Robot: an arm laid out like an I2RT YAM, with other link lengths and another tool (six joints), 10 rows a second.
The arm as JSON. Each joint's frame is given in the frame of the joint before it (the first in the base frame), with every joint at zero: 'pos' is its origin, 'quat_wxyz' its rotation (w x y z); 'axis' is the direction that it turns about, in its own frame. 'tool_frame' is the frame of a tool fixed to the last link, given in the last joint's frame.
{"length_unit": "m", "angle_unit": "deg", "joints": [
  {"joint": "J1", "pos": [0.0, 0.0, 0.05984], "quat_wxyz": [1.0, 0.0, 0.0, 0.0], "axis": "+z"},
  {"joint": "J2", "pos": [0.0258, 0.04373, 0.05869], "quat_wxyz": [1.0, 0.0, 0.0, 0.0], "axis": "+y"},
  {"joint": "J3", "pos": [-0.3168, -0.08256, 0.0], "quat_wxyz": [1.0, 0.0, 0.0, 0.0], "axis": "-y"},
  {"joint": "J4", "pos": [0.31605, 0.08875, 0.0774], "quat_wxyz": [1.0, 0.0, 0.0, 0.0], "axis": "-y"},
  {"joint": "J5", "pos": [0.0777, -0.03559, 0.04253], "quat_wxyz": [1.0, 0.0, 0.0, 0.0], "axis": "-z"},
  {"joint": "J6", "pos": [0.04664, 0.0, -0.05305], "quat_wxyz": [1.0, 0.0, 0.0, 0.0], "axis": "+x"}
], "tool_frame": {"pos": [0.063, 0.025, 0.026], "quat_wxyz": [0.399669, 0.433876, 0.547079, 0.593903]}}
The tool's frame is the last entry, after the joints.
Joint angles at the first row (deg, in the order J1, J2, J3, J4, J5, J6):
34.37, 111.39, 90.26, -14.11, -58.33, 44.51
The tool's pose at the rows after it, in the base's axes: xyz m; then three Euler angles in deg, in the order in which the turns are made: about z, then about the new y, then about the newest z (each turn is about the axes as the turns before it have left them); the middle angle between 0 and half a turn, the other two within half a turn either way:
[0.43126 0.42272 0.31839 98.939 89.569 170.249]
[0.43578 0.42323 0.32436 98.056 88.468 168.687]
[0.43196 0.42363 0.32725 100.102 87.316 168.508]
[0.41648 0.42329 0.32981 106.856 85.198 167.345]
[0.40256 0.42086 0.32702 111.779 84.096 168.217]
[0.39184 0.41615 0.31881 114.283 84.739 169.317]
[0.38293 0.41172 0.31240 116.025 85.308 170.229]
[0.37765 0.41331 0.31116 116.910 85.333 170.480]
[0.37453 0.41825 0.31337 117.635 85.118 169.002]
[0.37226 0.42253 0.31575 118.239 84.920 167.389]
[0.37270 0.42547 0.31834 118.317 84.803 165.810]
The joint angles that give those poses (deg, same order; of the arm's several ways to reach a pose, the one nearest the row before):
34.37, 111.39, 90.26, -11.51, -57.17, 46.81
34.26, 111.39, 90.26, -8.58, -56.64, 48.05
34.26, 111.39, 90.28, -8.21, -58.89, 47.75
34.39, 111.39, 90.26, -10.02, -65.34, 43.59
34.54, 111.39, 90.26, -14.46, -70.11, 39.40
34.55, 111.39, 90.26, -21.36, -71.88, 33.37
34.54, 111.39, 90.26, -27.35, -72.86, 28.12
34.96, 111.39, 90.26, -28.80, -73.19, 26.87
35.57, 111.39, 90.26, -27.27, -73.19, 26.92
36.08, 111.39, 90.26, -25.61, -73.14, 26.96
36.32, 111.39, 90.26, -23.55, -72.86, 27.46

